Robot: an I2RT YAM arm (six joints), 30 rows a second.
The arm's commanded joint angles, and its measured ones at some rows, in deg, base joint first. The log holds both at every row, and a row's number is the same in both.
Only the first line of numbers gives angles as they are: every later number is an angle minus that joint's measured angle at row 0.
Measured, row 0:
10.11, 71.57, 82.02, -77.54, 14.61, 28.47
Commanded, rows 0 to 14:
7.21, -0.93, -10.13, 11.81, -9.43, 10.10
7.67, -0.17, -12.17, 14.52, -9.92, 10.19
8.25, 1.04, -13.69, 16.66, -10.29, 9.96
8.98, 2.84, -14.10, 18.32, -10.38, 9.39
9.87, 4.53, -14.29, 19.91, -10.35, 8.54
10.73, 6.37, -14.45, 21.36, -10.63, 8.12
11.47, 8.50, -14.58, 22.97, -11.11, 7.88
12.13, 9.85, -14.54, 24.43, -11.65, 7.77
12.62, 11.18, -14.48, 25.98, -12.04, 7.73
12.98, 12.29, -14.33, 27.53, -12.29, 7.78
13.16, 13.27, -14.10, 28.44, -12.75, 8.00
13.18, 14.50, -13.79, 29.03, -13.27, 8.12
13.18, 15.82, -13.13, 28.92, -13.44, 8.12
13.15, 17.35, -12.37, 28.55, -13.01, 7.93
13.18, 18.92, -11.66, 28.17, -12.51, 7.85
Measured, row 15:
12.87, 16.24, -15.26, 23.48, -11.71, 6.75
